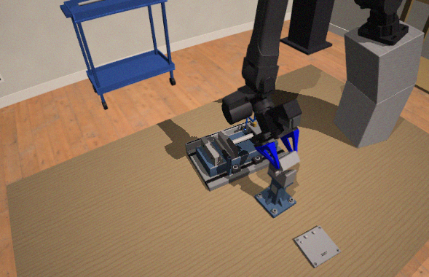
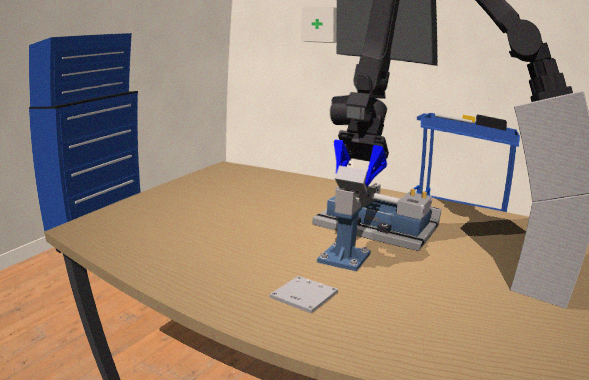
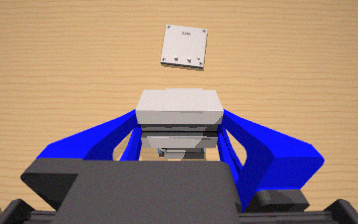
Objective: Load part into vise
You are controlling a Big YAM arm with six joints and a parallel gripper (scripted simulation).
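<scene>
The part is right at my hand. Also, from my hand: moving jaw (22 cm to the right, 10 cm below, 2 cm ahead); work stop rod (18 cm to the right, 9 cm below, 6 cm ahead); cylinder rod (21 cm to the right, 10 cm below, 3 cm behind).
</scene>
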